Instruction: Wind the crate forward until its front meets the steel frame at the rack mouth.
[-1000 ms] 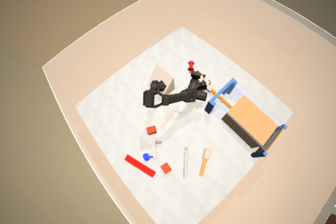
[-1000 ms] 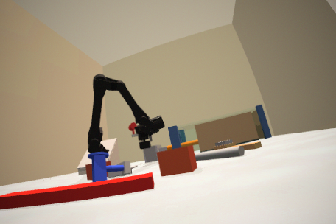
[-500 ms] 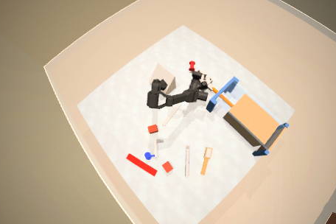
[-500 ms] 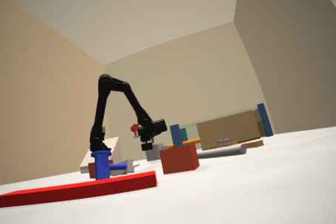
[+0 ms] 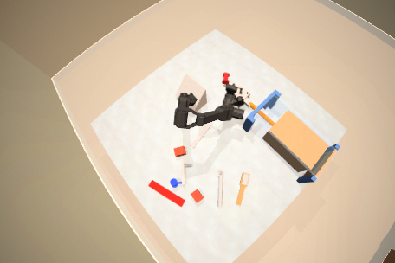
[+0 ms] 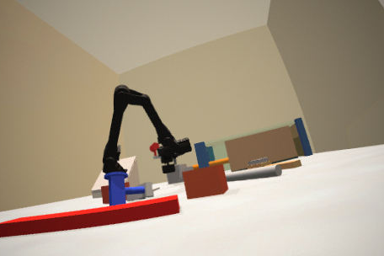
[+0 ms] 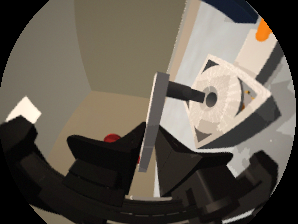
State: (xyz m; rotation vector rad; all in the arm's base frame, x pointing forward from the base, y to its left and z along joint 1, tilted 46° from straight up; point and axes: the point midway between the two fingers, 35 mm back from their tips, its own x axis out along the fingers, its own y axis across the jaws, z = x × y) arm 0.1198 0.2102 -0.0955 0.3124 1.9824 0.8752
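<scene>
Right now the red knob is 30 mm behind my gripper tip, 40 mm to the right of it and 40 mm above it. Round my gripper tip: grey winch 30 mm ahead, 10 mm to the left, 120 mm below; then winch handle 20 mm to the right, 10 mm above; then blue frame post 200 mm ahead, 40 mm to the left, 40 mm below.
</scene>
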